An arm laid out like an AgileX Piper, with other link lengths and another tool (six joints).
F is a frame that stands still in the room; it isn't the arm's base.
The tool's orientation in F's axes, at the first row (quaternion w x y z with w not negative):
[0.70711, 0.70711, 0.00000, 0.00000]
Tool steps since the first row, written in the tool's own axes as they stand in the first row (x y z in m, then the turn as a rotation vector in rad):
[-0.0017, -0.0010, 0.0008, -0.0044, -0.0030, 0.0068]
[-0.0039, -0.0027, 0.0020, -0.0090, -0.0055, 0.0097]
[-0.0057, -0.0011, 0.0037, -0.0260, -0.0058, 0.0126]
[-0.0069, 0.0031, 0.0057, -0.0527, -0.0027, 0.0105]
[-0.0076, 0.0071, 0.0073, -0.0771, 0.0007, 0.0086]
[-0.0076, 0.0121, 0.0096, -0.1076, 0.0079, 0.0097]
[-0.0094, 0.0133, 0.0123, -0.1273, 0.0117, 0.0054]
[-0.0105, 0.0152, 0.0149, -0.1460, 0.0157, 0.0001]
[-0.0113, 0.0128, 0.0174, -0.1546, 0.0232, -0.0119]
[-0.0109, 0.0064, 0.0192, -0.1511, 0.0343, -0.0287]
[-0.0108, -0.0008, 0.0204, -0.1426, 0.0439, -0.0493]
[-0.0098, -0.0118, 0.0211, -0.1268, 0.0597, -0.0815]
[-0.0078, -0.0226, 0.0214, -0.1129, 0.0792, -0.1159]
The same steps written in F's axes. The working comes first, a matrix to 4 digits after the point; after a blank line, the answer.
The tool's axes in the first row as the columns of a matrix, in F's axes (used below as rounded here):
[1.0000, 0.0000, 0.0000]
[0.0000, 0.0000, -1.0000]
[0.0000, 1.0000, 0.0000]

[-0.0017, -0.0008, -0.0010, -0.0044, -0.0068, -0.0030]
[-0.0039, -0.0020, -0.0027, -0.0090, -0.0097, -0.0055]
[-0.0057, -0.0037, -0.0011, -0.0260, -0.0126, -0.0058]
[-0.0069, -0.0057, 0.0031, -0.0527, -0.0105, -0.0027]
[-0.0076, -0.0073, 0.0071, -0.0771, -0.0086, 0.0007]
[-0.0076, -0.0096, 0.0121, -0.1076, -0.0097, 0.0079]
[-0.0094, -0.0123, 0.0133, -0.1273, -0.0054, 0.0117]
[-0.0105, -0.0149, 0.0152, -0.1460, -0.0001, 0.0157]
[-0.0113, -0.0174, 0.0128, -0.1546, 0.0119, 0.0232]
[-0.0109, -0.0192, 0.0064, -0.1511, 0.0287, 0.0343]
[-0.0108, -0.0204, -0.0008, -0.1426, 0.0493, 0.0439]
[-0.0098, -0.0211, -0.0118, -0.1268, 0.0815, 0.0597]
[-0.0078, -0.0214, -0.0226, -0.1129, 0.1159, 0.0792]

